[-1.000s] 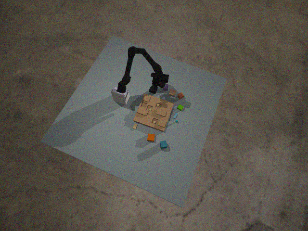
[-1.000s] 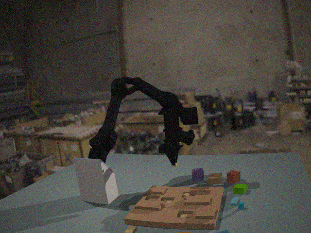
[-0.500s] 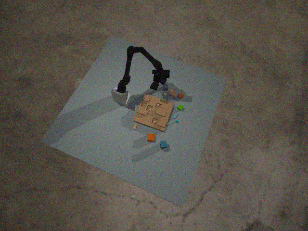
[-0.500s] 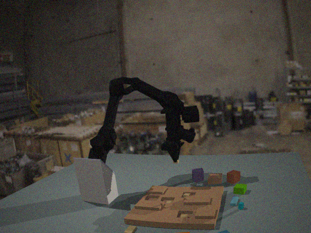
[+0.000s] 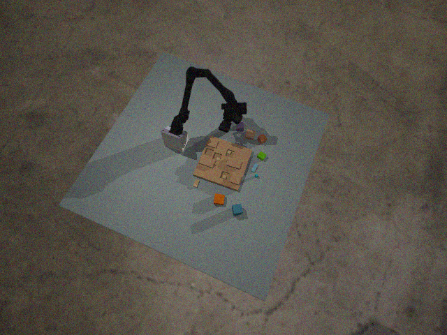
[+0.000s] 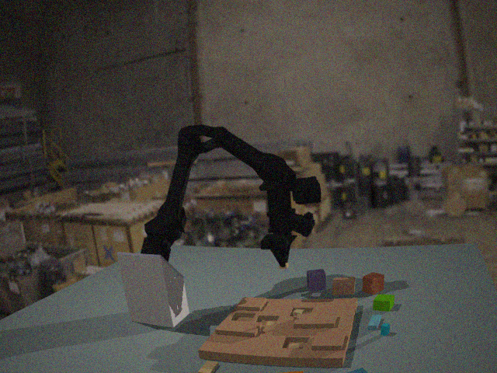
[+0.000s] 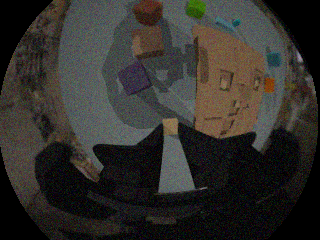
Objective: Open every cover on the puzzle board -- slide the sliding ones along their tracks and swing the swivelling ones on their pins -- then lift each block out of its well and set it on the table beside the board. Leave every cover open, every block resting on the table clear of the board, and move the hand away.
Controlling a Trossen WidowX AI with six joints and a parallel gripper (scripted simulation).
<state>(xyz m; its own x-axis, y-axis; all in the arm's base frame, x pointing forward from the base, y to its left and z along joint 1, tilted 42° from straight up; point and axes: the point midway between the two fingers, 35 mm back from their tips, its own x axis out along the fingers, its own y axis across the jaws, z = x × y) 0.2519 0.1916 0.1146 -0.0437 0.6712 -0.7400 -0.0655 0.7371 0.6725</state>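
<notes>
My gripper tip is now 70 mm short of the tan puzzle board, 210 mm to the left of it and 70 mm above it. Round my gripper tip: purple block (70 mm ahead, 60 mm to the left, 60 mm below); peach block (150 mm ahead, 40 mm to the left, 70 mm below); red-orange block (240 mm ahead, 40 mm to the left, 70 mm below).
</notes>
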